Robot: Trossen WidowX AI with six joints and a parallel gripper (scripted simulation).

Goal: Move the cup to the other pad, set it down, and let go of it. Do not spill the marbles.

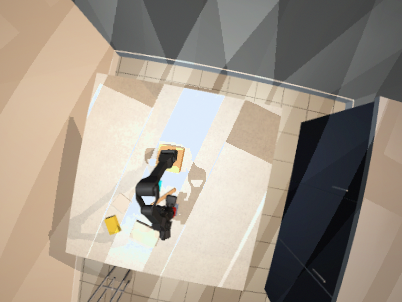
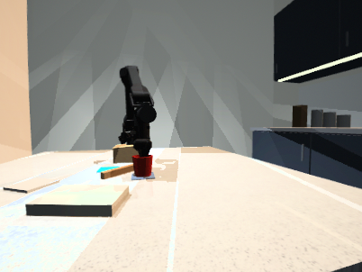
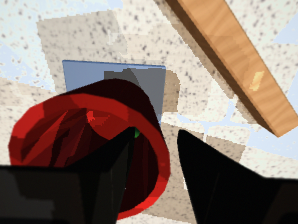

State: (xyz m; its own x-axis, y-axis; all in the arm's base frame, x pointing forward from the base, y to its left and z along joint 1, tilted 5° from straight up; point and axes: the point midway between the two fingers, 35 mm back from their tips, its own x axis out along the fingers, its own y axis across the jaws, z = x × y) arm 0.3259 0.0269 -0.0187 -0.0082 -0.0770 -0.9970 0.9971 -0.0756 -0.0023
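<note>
Now: the red cup 3 cm ahead of my gripper tip and 1 cm to the right of it. Round my gripper tip: grey-blue pad 5 cm below, 3 cm ahead; then green marble 2 cm below, 2 cm ahead, 1 cm to the left; then red marble 4 cm ahead, 2 cm to the right, 2 cm below.
</note>
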